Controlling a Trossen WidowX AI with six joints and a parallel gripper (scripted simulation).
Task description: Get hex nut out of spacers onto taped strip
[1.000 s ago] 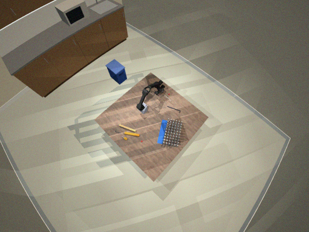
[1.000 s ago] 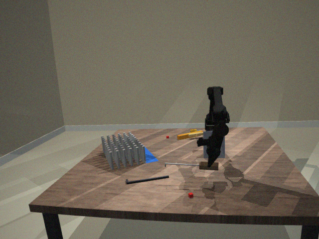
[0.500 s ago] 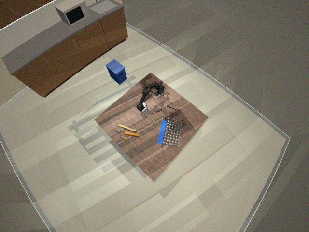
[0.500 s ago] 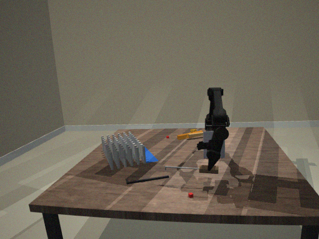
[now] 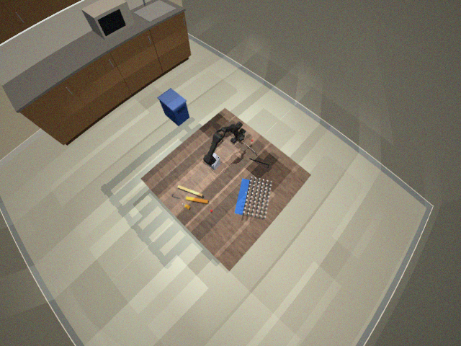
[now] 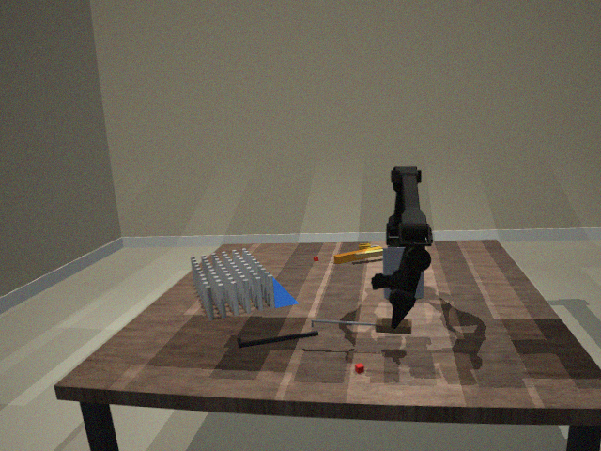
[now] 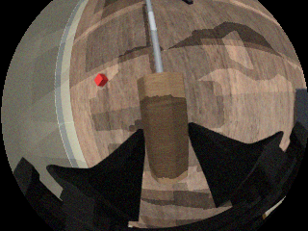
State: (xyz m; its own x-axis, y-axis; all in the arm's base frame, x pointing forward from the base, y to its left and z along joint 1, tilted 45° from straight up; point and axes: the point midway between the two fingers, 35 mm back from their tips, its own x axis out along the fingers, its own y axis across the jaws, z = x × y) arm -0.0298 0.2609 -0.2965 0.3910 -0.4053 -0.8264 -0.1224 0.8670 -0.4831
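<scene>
Right now my gripper tip is 110 mm short of the pick tool and 10 mm to the right of it. Round my gripper tip: blue taped strip (490 mm ahead, 390 mm to the right, 60 mm below).
</scene>
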